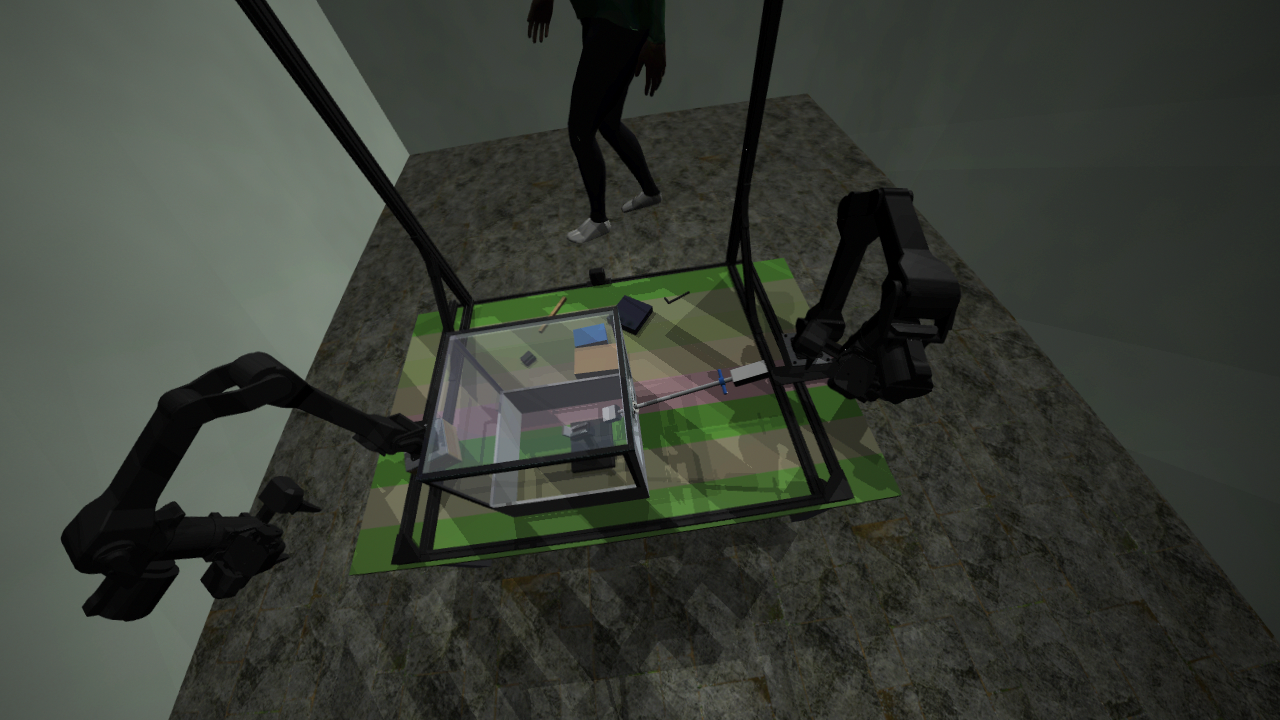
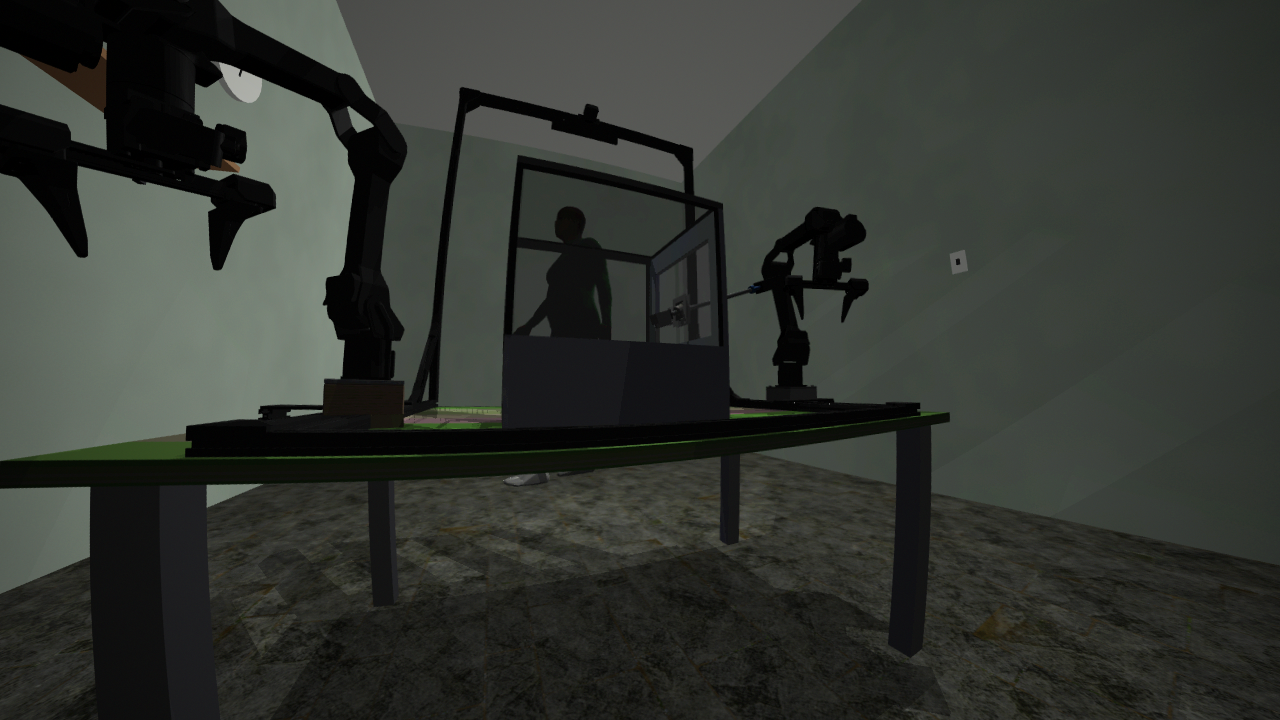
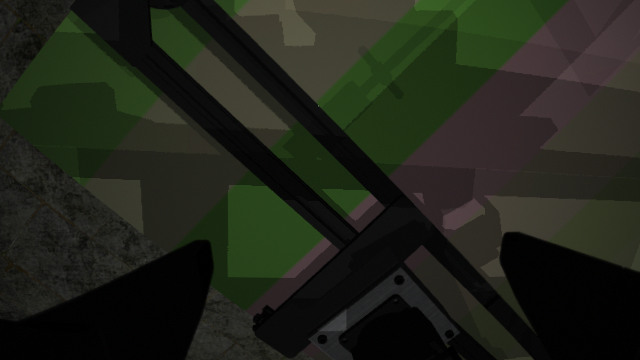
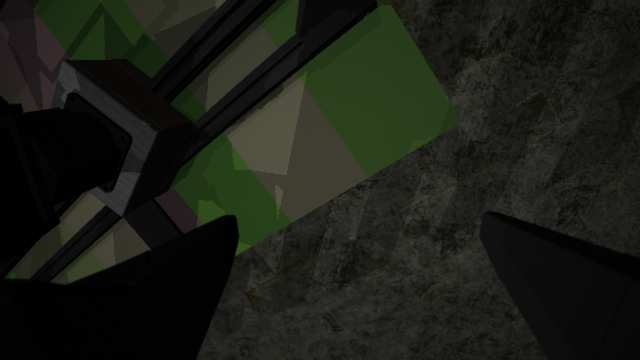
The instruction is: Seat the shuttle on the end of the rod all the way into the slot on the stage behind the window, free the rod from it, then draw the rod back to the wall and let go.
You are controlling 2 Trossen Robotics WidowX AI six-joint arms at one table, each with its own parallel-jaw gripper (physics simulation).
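Seen in the pictures: left gripper, fingertip midpoint: (image 1: 828, 380) (image 2: 822, 320) (image 3: 358, 251); right gripper, fingertip midpoint: (image 1: 304, 532) (image 2: 158, 264) (image 4: 359, 225); left arm's base, origin of the base link: (image 2: 790, 386) (image 3: 387, 336); right arm's base, origin of the base link: (image 2: 366, 380) (image 4: 92, 144).
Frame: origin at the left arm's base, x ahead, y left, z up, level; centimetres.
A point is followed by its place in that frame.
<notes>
A thin rod (image 1: 680, 393) @(x 34.3, y 18.5, z 17.9 cm) (image 2: 743, 292) @(x 29.4, y 18.5, z 19.2 cm) runs through the side window of the glass chamber (image 1: 440, 400) @(x 72.7, y 21.6, z 29.0 cm) (image 2: 616, 382) @(x 59.7, y 33.0, z 0.7 cm). It carries a blue collar (image 1: 722, 380) @(x 26.9, y 18.2, z 21.0 cm) and a white handle (image 1: 750, 373) @(x 22.4, y 18.4, z 23.0 cm) outside. The small pale shuttle (image 1: 609, 412) @(x 48.1, y 19.0, z 13.4 cm) sits on its inner end, just inside the window, above the dark stage (image 1: 592, 437). My left gripper (image 1: 852, 372) @(x 5.9, y 17.4, z 15.3 cm) (image 2: 826, 302) @(x 5.9, y 17.4, z 15.3 cm) is open and empty. It hangs to the right of the handle, over its own arm's base plate (image 3: 368, 314) @(x 0.2, y 3.3, z 0.1 cm). My right gripper (image 1: 290, 503) (image 4: 359, 225) @(x 106.8, y 37.6, z 11.1 cm) is open and empty off the table's left corner, over the floor.
A black frame (image 1: 745, 179) @(x 11.6, y -35.8, z 24.6 cm) (image 2: 452, 236) @(x 95.9, y -31.8, z 45.1 cm) stands around the table, and its rails (image 3: 283, 136) cross under the left gripper. A dark pad (image 1: 635, 313) @(x 42.8, y -19.2, z -3.3 cm) and an orange stick (image 1: 556, 307) @(x 67.4, y -26.1, z -4.9 cm) lie behind the chamber. Blue (image 1: 590, 335) @(x 55.7, y -11.7, z -2.0 cm) and tan (image 1: 596, 359) @(x 53.5, y -2.3, z 0.0 cm) blocks lie inside it. A person (image 1: 609, 107) stands behind.
</notes>
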